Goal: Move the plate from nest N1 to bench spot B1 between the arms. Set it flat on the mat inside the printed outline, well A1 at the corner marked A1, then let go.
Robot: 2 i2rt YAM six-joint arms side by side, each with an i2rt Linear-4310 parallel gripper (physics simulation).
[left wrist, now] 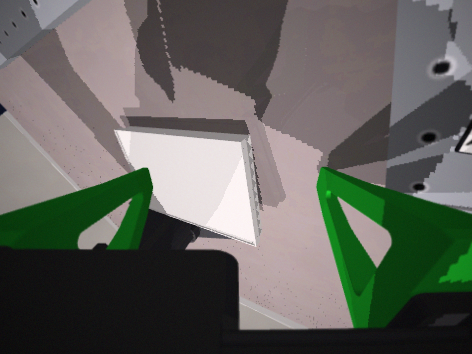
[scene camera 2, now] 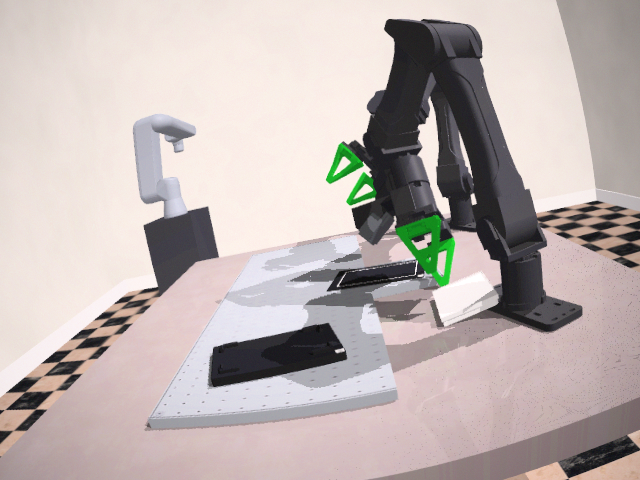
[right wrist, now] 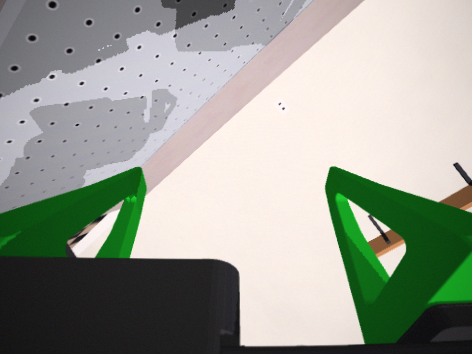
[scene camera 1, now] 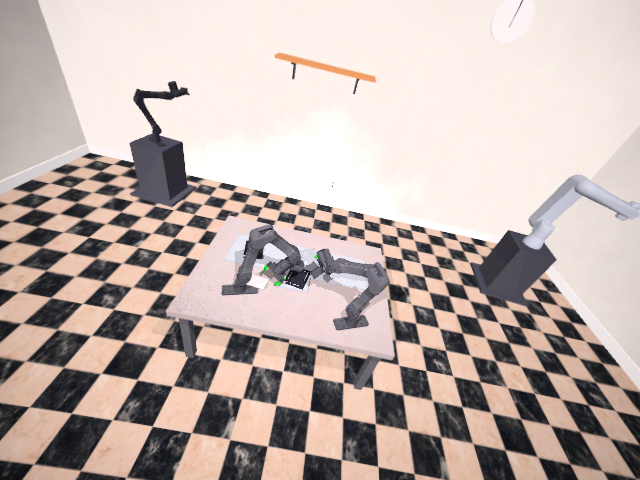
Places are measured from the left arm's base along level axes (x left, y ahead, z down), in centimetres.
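Pixels of known places: left gripper, between the fingertips: (left wrist: pixel 234 176) (scene camera 2: pixel 438 279) (scene camera 1: pixel 268 278); right gripper, between the fingertips: (scene camera 2: pixel 338 193) (right wrist: pixel 235 177); left arm's base, origin of its link: (scene camera 2: pixel 524 308) (scene camera 1: pixel 240 289); right arm's base, origin of its link: (scene camera 2: pixel 464 226) (scene camera 1: pixel 350 323).
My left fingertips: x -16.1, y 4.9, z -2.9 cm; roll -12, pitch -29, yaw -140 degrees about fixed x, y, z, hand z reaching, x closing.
For each thing: its top centre in the pictures, then the offset to it from my left fingertips. Level surfaces: height alone.
- plate, centre of its top: (left wrist: pixel 174 192) (scene camera 2: pixel 463 287) (scene camera 1: pixel 255 279) dx +7.2, dy -0.2, dz +0.0 cm
- black nest, centre of its top: (scene camera 2: pixel 271 345) (scene camera 1: pixel 254 248) dx +6.7, dy +27.7, dz -0.1 cm
- black mat, height of its surface: dz +1.5 cm
- perforated grey board, height of its surface: dz +1.6 cm
- table, height of its surface: dz +2.9 cm
A white flat block that looks like the plate (scene camera 1: pixel 257 281) (scene camera 2: pixel 465 298) (left wrist: pixel 195 175) lies tilted on the table beside the left arm's base, off the nest. The black nest (scene camera 2: pixel 279 355) on the perforated board is empty. The black mat (scene camera 1: pixel 298 279) (scene camera 2: pixel 379 275) with its white outline has no plate on it; its A1 mark is too small to read. My left gripper (scene camera 1: pixel 271 275) (scene camera 2: pixel 437 277) (left wrist: pixel 234 176) is open above the table by the plate; one finger overlaps the plate's edge in its wrist view. My right gripper (scene camera 2: pixel 339 192) (right wrist: pixel 235 177) is open and empty, raised and facing the wall.
The perforated grey board (scene camera 2: pixel 170 408) (right wrist: pixel 100 75) carries the nest and runs along the table (scene camera 1: pixel 268 315). The two arms' wrists are close together near the mat. The left arm's base (scene camera 2: pixel 547 312) stands right beside the plate.
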